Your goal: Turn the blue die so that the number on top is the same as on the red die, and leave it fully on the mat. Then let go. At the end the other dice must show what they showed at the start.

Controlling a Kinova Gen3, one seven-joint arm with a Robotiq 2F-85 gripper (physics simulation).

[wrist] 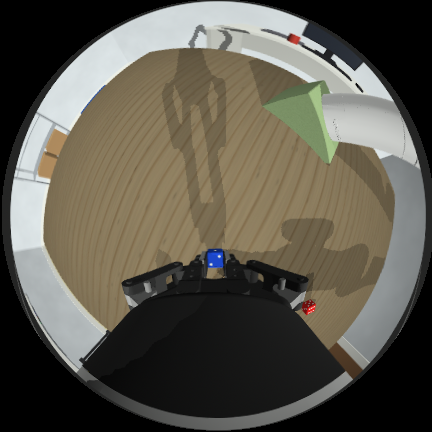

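The blue die is between the two fingertips, low in the middle of the wrist view. The face turned to the camera shows two white pips, and a thin strip of another face shows above it. My gripper is shut on the blue die, with a finger on its left and right. I cannot tell whether the die touches what is under it. The red die lies at the lower right, outside the right finger linkage, with several white pips on its visible faces. The mat cannot be made out for certain; the gripper body hides the area below.
A green wedge-shaped block is at the upper right of the wooden table, beside a pale grey cylindrical part. Dark shadows of the arm fall across the wood. Brown boxes are beyond the left table edge.
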